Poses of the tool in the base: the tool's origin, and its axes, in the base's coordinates. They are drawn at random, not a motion.
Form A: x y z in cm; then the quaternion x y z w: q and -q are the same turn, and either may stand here.
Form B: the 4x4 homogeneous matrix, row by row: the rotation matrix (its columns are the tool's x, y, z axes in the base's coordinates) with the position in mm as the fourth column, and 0 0 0 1 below. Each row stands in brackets. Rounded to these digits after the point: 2 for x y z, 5 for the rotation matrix.
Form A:
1: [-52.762 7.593 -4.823 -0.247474 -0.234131 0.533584 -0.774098]
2: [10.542 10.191 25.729 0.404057 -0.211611 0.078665 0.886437]
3: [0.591 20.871 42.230 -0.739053 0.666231 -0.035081 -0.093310]
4: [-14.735 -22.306 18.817 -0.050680 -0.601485 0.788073 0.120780]
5: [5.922 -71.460 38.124 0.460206 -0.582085 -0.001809 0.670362]
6: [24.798 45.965 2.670 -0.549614 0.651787 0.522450 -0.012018]
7: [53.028 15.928 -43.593 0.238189 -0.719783 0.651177 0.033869]
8: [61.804 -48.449 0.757 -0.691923 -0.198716 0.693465 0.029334]
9: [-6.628 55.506 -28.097 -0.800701 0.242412 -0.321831 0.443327]
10: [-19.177 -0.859 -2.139 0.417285 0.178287 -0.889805 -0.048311]
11: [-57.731 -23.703 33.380 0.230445 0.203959 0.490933 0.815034]
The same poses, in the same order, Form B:
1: [[0.32094 0.94197 0.09838 -527.62], [-0.71021 0.30809 -0.63300 75.93], [-0.62658 0.13328 0.76788 -48.23], [0 0 0 1]]
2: [[0.89807 -0.31047 -0.31159 105.42], [-0.03154 0.66110 -0.74963 101.91], [0.43873 0.68305 0.58392 257.29], [0 0 0 1]]
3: [[0.10981 -0.99131 -0.07248 5.91], [-0.97821 -0.09486 -0.18467 208.71], [0.17619 0.09118 -0.98013 422.30], [0 0 0 1]]
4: [[-0.96569 -0.12940 -0.22517 -147.35], [0.25133 -0.24726 -0.93579 -223.06], [0.06542 -0.96027 0.27129 188.17], [0 0 0 1]]
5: [[0.32235 -0.53333 -0.78208 59.22], [-0.53818 0.57641 -0.61490 -714.60], [0.77875 0.61911 -0.10122 381.24], [0 0 0 1]]
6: [[-0.39556 -0.70390 -0.58996 247.98], [-0.72902 -0.15006 0.66784 459.65], [-0.55863 0.69426 -0.45380 26.70], [0 0 0 1]]
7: [[-0.88424 -0.38700 0.26145 530.28], [-0.29878 0.03847 -0.95355 159.28], [0.35896 -0.92128 -0.14964 -435.93], [0 0 0 1]]
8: [[-0.04076 0.23431 -0.97131 618.04], [0.31568 -0.91930 -0.23501 -484.49], [-0.94799 -0.31620 -0.03649 7.57], [0 0 0 1]]
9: [[0.67532 -0.10285 0.73032 -66.28], [-0.67355 -0.48940 0.55391 555.06], [0.30045 -0.86598 -0.39977 -280.97], [0 0 0 1]]
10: [[-0.64708 0.06282 -0.75983 -191.77], [0.23477 -0.93176 -0.27696 -8.59], [-0.72538 -0.35760 0.58817 -21.39], [0 0 0 1]]
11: [[0.43477 -0.70625 0.55873 -577.31], [0.89426 0.41176 -0.17538 -237.03], [-0.10620 0.57590 0.81059 333.80], [0 0 0 1]]
